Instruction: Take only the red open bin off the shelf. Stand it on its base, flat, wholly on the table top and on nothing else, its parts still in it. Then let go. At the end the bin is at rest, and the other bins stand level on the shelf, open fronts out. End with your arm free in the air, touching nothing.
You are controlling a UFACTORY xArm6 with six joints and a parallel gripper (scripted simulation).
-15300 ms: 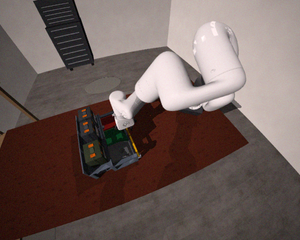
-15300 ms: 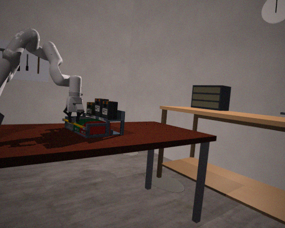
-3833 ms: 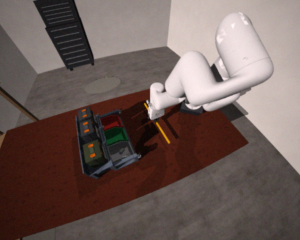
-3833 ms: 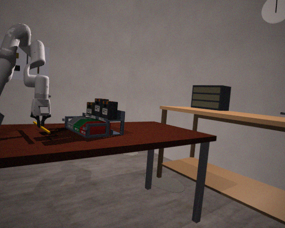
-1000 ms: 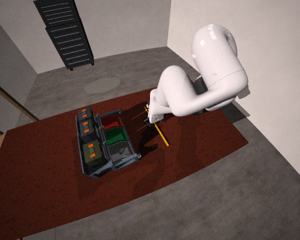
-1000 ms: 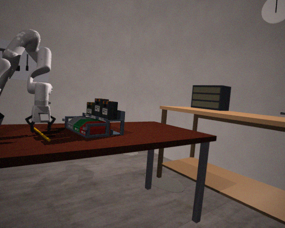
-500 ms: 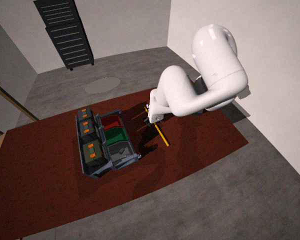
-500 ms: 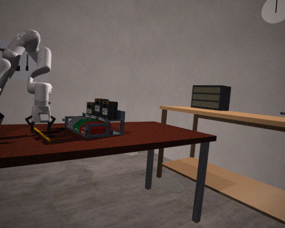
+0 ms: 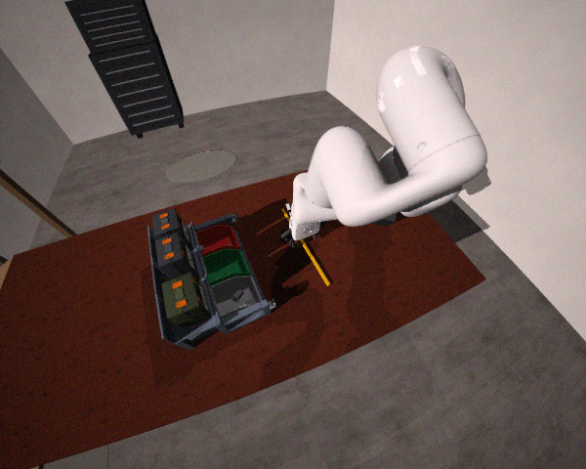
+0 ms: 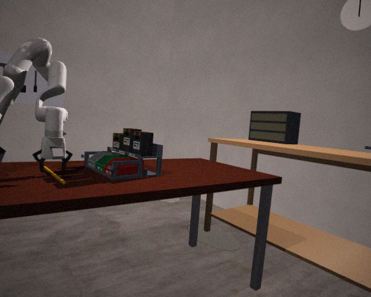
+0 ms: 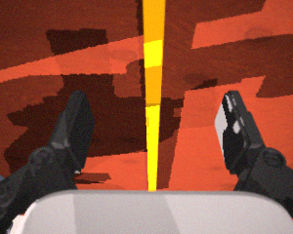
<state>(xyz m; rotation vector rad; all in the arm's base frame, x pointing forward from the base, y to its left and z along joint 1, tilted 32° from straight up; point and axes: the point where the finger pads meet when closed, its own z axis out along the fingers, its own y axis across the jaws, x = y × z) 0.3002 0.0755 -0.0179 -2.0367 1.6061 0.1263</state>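
Now: the yellow bar 20 mm below my hand. Also, from my hand: grey bin: 260 mm ahead, 200 mm to the left, 20 mm above; red open bin: 330 mm ahead, 20 mm to the right, 20 mm above; green bin: 290 mm ahead, 90 mm to the left, 20 mm above.
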